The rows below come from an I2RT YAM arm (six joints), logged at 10 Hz.
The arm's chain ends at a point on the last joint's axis. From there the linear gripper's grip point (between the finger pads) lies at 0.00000 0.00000 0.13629 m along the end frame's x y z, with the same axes.
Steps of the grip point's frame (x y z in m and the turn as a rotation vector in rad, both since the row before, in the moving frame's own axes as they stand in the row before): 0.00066, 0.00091, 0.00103, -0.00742, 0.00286, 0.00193; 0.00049, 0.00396, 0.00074, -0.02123, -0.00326, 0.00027; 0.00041, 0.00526, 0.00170, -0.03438, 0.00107, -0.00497; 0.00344, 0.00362, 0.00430, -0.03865, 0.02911, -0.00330; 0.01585, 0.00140, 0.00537, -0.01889, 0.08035, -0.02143; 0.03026, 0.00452, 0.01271, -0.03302, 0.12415, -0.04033; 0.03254, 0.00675, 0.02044, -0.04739, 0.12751, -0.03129; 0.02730, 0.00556, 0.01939, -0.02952, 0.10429, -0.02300; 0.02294, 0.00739, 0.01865, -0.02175, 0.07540, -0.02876; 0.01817, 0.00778, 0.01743, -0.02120, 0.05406, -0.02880
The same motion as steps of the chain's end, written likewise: 0.00027, -0.00010, 0.00103, -0.00742, 0.00286, 0.00193; 0.00093, 0.00107, 0.00077, -0.02123, -0.00326, 0.00027; 0.00025, 0.00058, 0.00178, -0.03438, 0.00107, -0.00497; -0.00053, -0.00164, 0.00446, -0.03865, 0.02911, -0.00330; 0.00488, -0.00105, 0.00583, -0.01889, 0.08035, -0.02143; 0.01330, 0.00037, 0.01383, -0.03302, 0.12415, -0.04033; 0.01512, 0.00058, 0.02170, -0.04739, 0.12751, -0.03129; 0.01307, 0.00171, 0.02019, -0.02952, 0.10429, -0.02300; 0.01263, 0.00458, 0.01907, -0.02175, 0.07540, -0.02876; 0.01077, 0.00500, 0.01766, -0.02120, 0.05406, -0.02880
